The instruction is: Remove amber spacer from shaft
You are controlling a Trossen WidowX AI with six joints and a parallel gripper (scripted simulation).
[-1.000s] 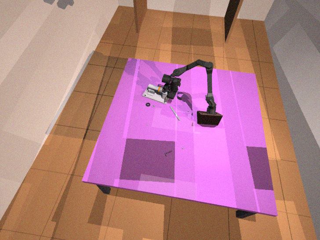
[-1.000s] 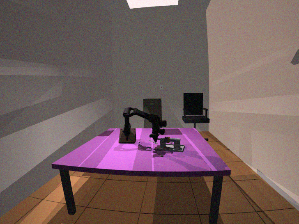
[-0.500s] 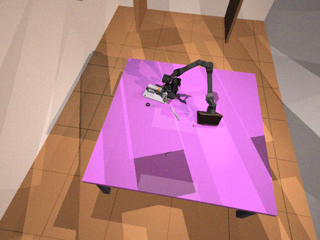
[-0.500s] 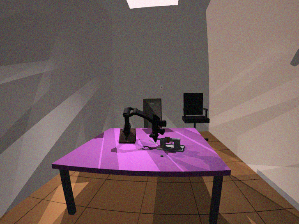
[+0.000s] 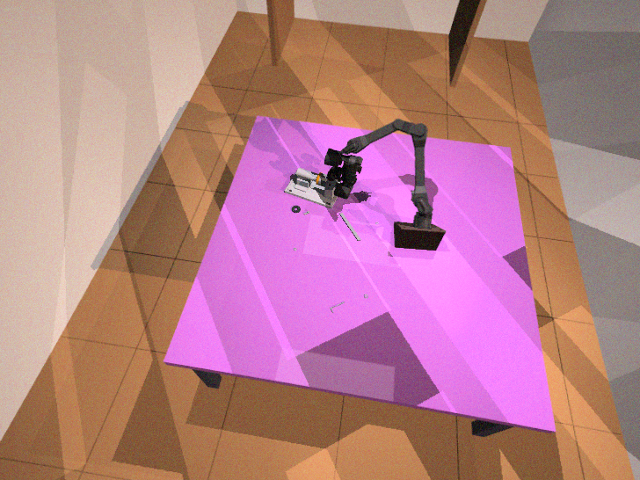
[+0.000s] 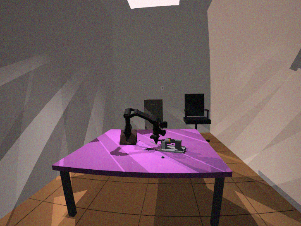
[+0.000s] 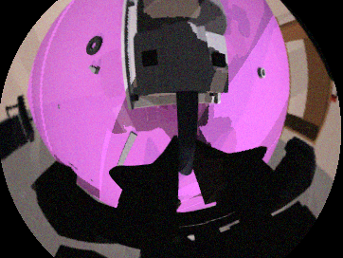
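Right now the thin dark shaft is 7 cm ahead of my gripper tip, 3 cm above it and 2 cm to the right of it. From my gripper tip the other things lie so: grey support block 16 cm ahead, 3 cm to the right; then metal strip 14 cm to the left, 4 cm below, 4 cm behind; then amber spacer 13 cm ahead, 3 cm to the right, 3 cm above.
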